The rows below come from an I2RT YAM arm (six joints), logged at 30 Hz.
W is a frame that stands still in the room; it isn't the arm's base.
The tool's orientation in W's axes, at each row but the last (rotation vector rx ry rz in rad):
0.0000, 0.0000, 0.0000
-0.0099, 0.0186, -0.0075
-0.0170, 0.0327, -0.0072
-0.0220, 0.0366, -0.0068
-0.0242, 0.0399, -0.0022
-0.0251, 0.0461, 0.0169
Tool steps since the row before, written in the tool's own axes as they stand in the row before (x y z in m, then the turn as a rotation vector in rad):
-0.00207, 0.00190, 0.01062, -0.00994, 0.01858, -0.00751
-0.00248, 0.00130, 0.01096, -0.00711, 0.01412, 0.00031
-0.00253, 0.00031, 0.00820, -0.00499, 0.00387, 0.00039
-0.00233, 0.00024, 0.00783, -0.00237, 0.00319, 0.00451
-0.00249, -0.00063, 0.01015, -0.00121, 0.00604, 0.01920
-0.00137, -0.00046, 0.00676, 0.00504, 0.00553, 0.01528
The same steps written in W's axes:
-0.00207, 0.00190, 0.01062, -0.00994, 0.01858, -0.00751
-0.00227, 0.00143, 0.01099, -0.00700, 0.01418, 0.00030
-0.00226, 0.00047, 0.00827, -0.00495, 0.00391, 0.00049
-0.00204, 0.00043, 0.00790, -0.00218, 0.00330, 0.00452
-0.00208, -0.00038, 0.01025, -0.00043, 0.00651, 0.01908
-0.00105, -0.00031, 0.00683, 0.00564, 0.00600, 0.01489

